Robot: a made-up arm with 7 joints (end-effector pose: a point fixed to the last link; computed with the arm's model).
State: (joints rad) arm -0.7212 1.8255 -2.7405 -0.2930 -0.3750 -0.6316 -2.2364
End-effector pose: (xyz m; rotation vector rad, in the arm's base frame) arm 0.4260 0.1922 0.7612 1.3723 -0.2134 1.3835
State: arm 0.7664 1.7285 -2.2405 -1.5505 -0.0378 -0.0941 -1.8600
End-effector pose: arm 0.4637 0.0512 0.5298 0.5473 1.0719 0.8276
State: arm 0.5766 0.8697 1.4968 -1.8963 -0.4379 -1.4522 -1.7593
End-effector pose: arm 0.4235 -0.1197 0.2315 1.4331 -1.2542 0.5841
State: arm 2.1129 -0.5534 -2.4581 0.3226 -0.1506 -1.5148 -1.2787
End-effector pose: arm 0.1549 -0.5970 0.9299 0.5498 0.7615 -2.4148
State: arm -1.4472 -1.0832 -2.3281 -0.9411 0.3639 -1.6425 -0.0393
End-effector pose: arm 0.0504 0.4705 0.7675 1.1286 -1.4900 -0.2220
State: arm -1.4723 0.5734 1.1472 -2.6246 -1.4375 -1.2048 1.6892
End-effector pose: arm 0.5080 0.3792 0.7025 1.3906 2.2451 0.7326
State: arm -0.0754 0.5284 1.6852 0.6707 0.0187 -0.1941 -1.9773
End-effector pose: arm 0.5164 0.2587 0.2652 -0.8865 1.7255 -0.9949
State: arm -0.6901 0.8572 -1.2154 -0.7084 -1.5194 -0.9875 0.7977
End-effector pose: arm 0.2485 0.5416 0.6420 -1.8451 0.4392 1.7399
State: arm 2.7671 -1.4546 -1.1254 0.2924 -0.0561 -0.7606 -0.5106
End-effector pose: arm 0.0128 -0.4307 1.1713 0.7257 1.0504 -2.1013
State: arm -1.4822 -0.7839 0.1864 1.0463 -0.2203 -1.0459 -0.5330
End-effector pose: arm 0.2698 0.6319 0.9030 -1.8400 0.1964 -1.9200
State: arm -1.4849 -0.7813 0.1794 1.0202 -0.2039 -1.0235 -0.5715
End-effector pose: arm 0.2685 0.6323 0.9026 -1.8348 0.2278 -1.8814
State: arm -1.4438 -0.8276 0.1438 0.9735 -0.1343 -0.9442 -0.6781
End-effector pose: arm 0.2458 0.6482 0.8610 -1.9077 0.1710 -1.7296
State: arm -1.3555 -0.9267 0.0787 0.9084 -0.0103 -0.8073 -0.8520
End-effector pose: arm 0.1983 0.6642 0.7727 -2.0849 0.0272 -1.4686
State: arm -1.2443 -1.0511 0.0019 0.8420 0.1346 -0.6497 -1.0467
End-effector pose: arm 0.1402 0.6520 0.6651 -2.3325 -0.1518 -1.1806
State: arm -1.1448 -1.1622 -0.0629 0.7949 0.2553 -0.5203 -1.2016
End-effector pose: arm 0.0942 0.6141 0.5795 -2.5630 -0.3163 -0.9597
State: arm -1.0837 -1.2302 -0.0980 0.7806 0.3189 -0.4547 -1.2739
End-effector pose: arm 0.0706 0.5818 0.5355 -2.6982 -0.4322 -0.8471
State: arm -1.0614 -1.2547 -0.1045 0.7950 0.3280 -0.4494 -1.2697
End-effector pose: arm 0.0630 0.5710 0.5230 -2.7351 -0.4942 -0.8202
